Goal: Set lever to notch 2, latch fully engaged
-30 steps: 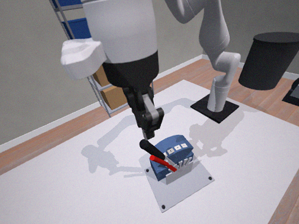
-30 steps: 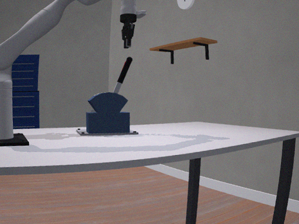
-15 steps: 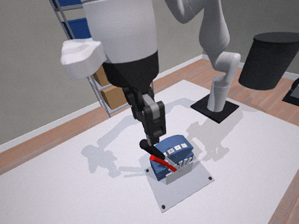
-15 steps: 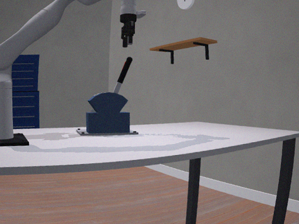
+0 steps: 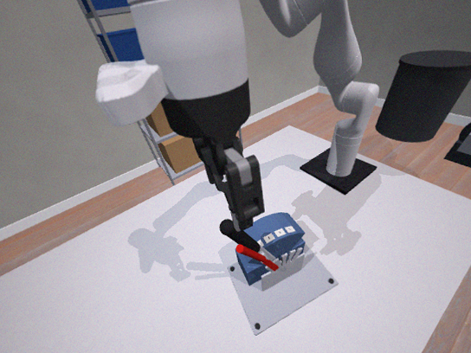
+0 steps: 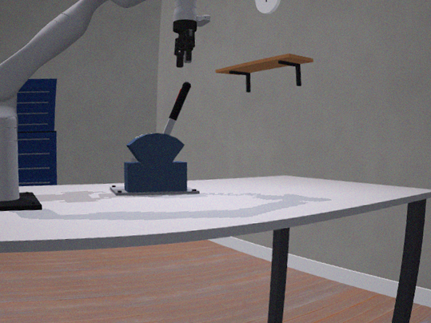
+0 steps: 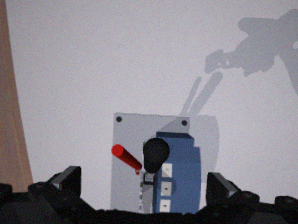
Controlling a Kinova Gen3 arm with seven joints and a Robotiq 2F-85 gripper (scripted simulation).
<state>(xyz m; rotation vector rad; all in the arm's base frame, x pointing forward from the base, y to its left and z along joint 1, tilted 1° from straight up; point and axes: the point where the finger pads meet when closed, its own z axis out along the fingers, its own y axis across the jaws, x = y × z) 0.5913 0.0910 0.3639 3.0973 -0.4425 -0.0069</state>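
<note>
Right now my hand is 4 cm past the red bar, 2 cm to the right of it and 20 cm above it.
</note>
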